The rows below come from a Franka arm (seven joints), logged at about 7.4 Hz.
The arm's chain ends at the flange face. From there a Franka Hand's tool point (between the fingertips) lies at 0.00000 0.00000 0.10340 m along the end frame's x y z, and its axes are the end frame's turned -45 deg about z.
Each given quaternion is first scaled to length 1.
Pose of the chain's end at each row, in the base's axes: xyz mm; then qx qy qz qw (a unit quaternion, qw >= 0):
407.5 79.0 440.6 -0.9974 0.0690 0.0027 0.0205
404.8 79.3 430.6 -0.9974 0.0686 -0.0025 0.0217
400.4 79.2 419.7 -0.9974 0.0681 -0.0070 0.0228
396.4 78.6 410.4 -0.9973 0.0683 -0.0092 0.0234
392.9 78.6 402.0 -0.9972 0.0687 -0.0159 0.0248
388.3 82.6 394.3 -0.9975 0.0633 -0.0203 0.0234
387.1 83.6 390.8 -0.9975 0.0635 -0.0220 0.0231
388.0 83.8 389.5 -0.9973 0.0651 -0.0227 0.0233
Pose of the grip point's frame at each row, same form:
407.2 83.3 337.3 -0.9479 -0.3179 -0.0054 0.0200
405.6 83.7 327.3 -0.9477 -0.3183 -0.0106 0.0191
402.2 83.8 316.4 -0.9475 -0.3188 -0.0152 0.0184
398.6 83.3 307.1 -0.9476 -0.3186 -0.0175 0.0181
396.5 83.5 298.8 -0.9476 -0.3181 -0.0242 0.0168
392.8 87.2 291.1 -0.9458 -0.3232 -0.0277 0.0139
391.9 88.1 287.6 -0.9458 -0.3231 -0.0292 0.0129
393.0 88.3 286.3 -0.9463 -0.3215 -0.0299 0.0128

